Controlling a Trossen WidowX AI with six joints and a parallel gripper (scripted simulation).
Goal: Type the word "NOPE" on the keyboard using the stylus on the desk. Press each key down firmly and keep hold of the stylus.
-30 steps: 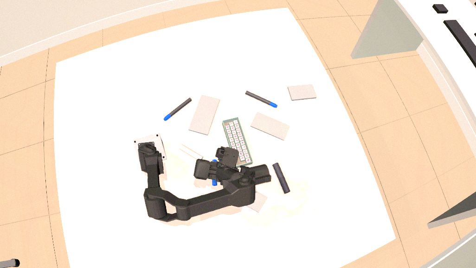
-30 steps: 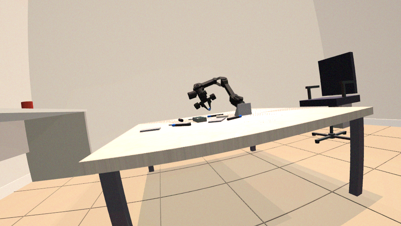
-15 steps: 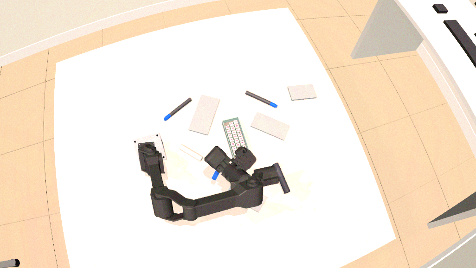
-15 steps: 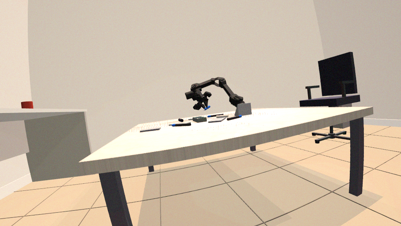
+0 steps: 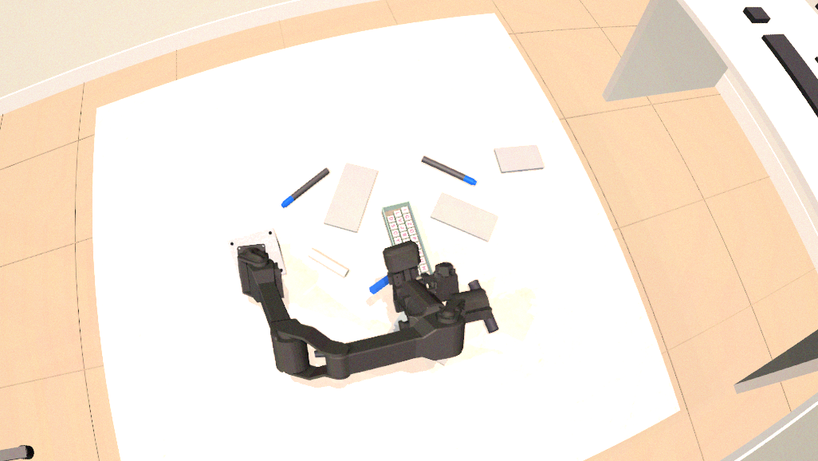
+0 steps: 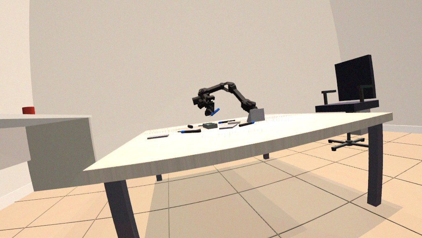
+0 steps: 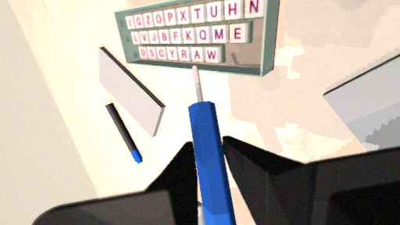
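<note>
My gripper tip is 100 mm to the right of the P key, 80 mm above it and 70 mm short of it. From my gripper tip the other things lie so: stylus 180 mm ahead, 80 mm to the right, 80 mm below.
</note>
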